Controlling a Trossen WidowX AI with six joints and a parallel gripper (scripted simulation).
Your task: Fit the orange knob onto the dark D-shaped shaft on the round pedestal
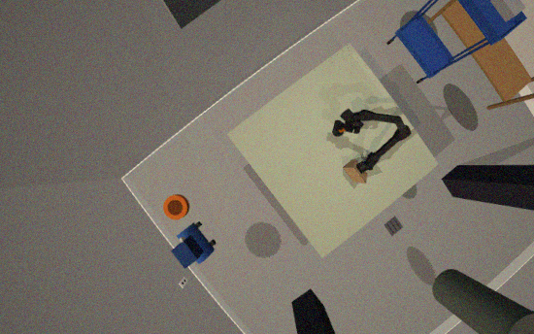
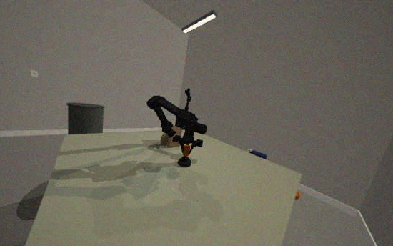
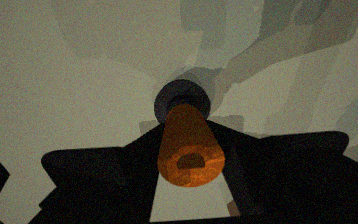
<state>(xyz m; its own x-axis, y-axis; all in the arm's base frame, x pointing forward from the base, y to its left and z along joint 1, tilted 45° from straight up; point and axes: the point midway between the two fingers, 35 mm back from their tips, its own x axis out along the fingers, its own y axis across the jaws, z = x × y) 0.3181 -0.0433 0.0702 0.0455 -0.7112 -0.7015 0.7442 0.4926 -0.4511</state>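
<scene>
My gripper tip is 2 cm below the orange knob. The rest, counted from my gripper tip: dark round pedestal: 4 cm below.
</scene>
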